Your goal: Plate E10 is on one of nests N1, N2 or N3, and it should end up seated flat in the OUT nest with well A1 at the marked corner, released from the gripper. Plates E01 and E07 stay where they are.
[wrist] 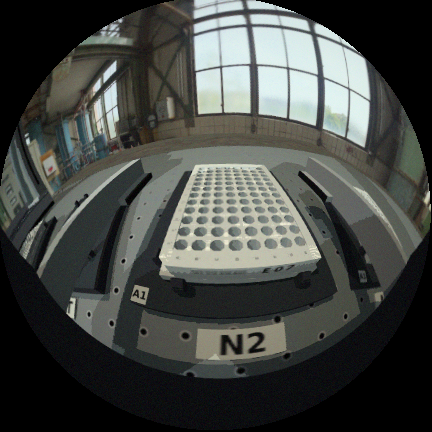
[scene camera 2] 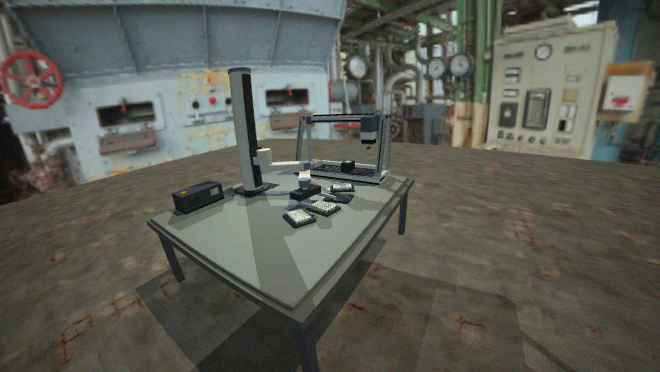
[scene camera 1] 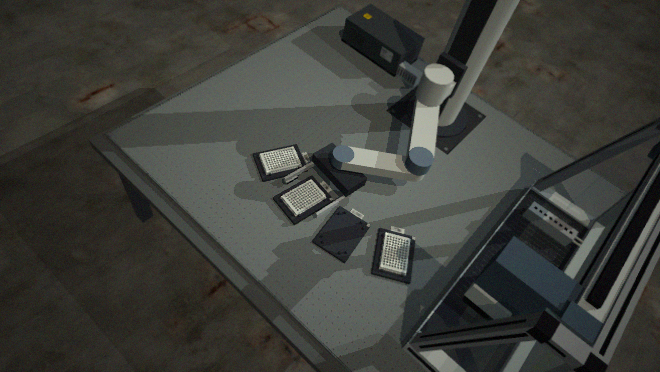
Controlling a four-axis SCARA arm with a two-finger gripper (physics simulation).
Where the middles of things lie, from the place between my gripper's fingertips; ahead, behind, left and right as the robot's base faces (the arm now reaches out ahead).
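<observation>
The N2 label (wrist: 240,343) is 10 mm to the left of my hand, 40 mm below it and 120 mm behind it. I see the white well plate (scene camera 1: 395,250) 340 mm to the left of my hand, 20 mm below it and 80 mm behind it; going by their middles, the white well plate is the farthest from my hand of the things named here. The OUT nest (scene camera 1: 342,233), again from my hand, is 30 mm behind, 30 mm below and 170 mm to the left. And the N2 nest (wrist: 175,296) is 30 mm behind my hand and 30 mm below it. Going by their middles, that N2 nest is the nearest to my hand of the things named here.
</observation>
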